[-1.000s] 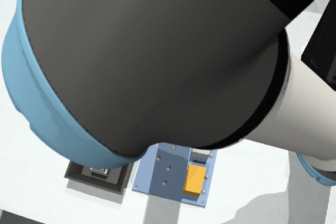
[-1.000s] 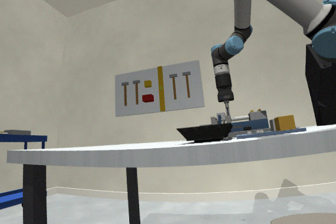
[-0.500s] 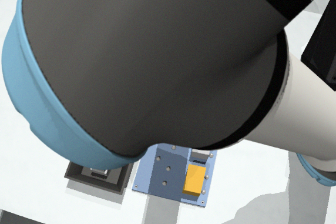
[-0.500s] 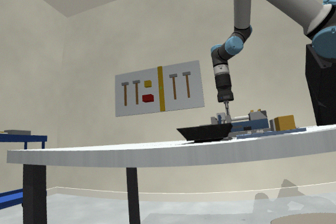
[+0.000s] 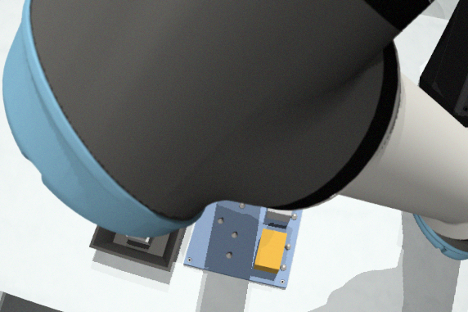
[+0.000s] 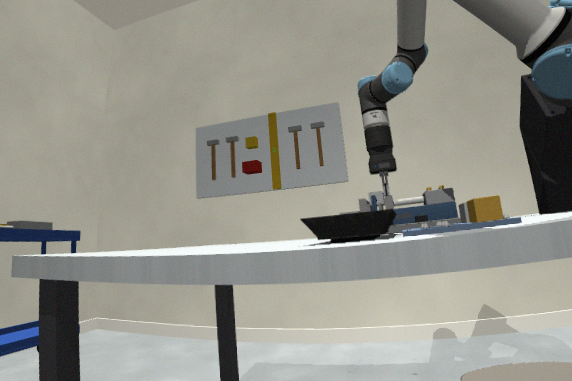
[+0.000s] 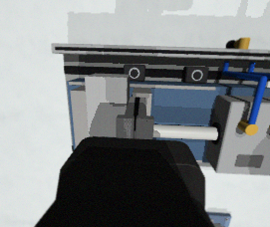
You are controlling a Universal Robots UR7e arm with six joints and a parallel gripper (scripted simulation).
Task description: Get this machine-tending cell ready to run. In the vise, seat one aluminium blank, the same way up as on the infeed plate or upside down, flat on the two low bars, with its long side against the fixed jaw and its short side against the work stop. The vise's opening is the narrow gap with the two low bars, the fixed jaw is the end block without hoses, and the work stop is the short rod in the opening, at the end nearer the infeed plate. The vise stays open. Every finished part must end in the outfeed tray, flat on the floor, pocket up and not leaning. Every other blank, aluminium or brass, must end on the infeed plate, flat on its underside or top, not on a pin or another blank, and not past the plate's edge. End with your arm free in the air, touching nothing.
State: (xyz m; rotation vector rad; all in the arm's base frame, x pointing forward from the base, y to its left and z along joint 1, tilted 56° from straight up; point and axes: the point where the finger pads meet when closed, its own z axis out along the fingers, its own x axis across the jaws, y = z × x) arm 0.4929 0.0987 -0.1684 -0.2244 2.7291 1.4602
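The blue base is 8 cm below my hand, 4 cm behind it and 3 cm to the left of it. The rest, counted from my hand: brass blank (36 cm to the left, 21 cm behind, 10 cm below).
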